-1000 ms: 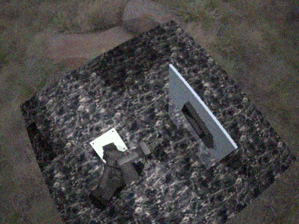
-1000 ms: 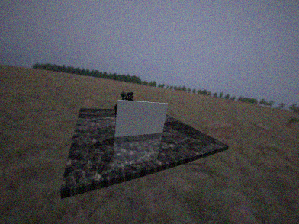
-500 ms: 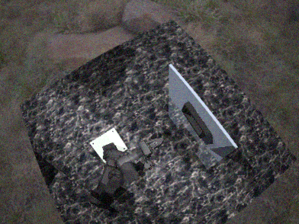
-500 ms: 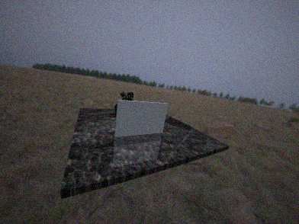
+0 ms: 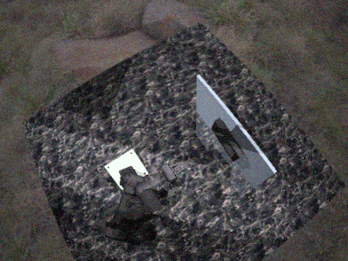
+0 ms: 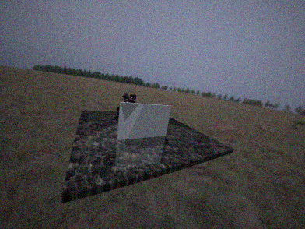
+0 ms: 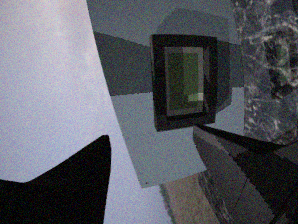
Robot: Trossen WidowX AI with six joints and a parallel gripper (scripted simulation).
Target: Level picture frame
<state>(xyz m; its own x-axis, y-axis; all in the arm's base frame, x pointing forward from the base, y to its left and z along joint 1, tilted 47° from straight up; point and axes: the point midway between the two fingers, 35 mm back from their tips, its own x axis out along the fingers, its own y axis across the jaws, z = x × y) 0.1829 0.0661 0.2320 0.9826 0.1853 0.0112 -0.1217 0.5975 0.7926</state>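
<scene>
The picture frame is 20 cm ahead of my gripper tip, 4 cm to the left of it and 9 cm below it. Round my gripper tip: wall panel: 21 cm ahead, 5 cm to the left, 10 cm below.
</scene>
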